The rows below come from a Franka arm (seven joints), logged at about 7 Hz.
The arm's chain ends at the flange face. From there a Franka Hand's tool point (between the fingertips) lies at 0.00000 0.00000 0.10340 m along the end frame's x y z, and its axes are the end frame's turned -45 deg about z.
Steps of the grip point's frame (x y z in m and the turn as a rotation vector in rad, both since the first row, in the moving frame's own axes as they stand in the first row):
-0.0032, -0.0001, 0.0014, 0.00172, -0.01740, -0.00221
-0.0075, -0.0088, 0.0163, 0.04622, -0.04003, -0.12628
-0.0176, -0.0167, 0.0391, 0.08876, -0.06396, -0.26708
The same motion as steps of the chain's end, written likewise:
-0.0009, 0.0010, 0.0014, -0.01109, -0.01352, -0.00221
-0.0052, -0.0009, 0.0165, 0.00438, -0.06099, -0.12628
-0.0130, 0.0009, 0.0397, 0.01754, -0.10799, -0.26708

